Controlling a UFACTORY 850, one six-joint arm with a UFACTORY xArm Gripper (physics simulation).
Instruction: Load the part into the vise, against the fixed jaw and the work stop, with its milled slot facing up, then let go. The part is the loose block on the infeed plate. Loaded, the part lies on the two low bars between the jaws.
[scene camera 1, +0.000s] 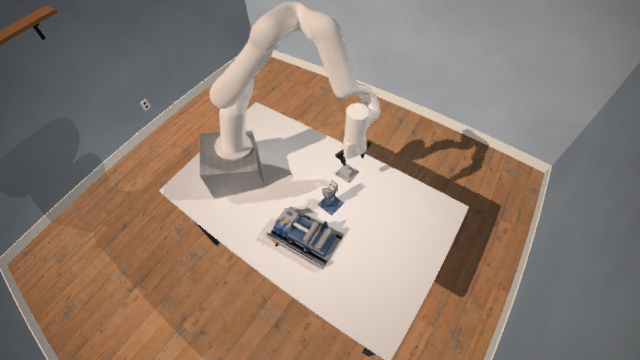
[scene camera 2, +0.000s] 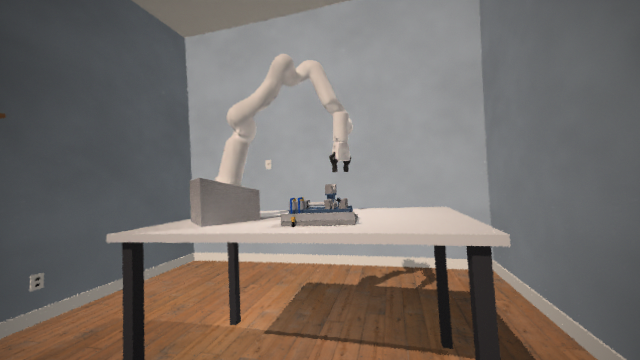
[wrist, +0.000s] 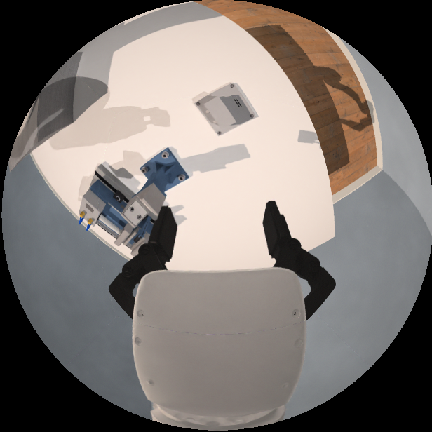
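My gripper is wide open and empty, pointing down, well above the table and above the level of the blue stand. The infeed plate lies flat, ahead of the fingers in the wrist view. The part seems to rest on it, grey on grey, with a darker patch beside it; which way its milled slot faces cannot be told. The vise has blue and grey parts. No loaded part can be made out between its jaws; in the wrist view the left finger partly covers it.
A blue stand with a grey head rises between the infeed plate and the vise. The vise sits on a grey base. The arm's grey pedestal stands at the table's left side.
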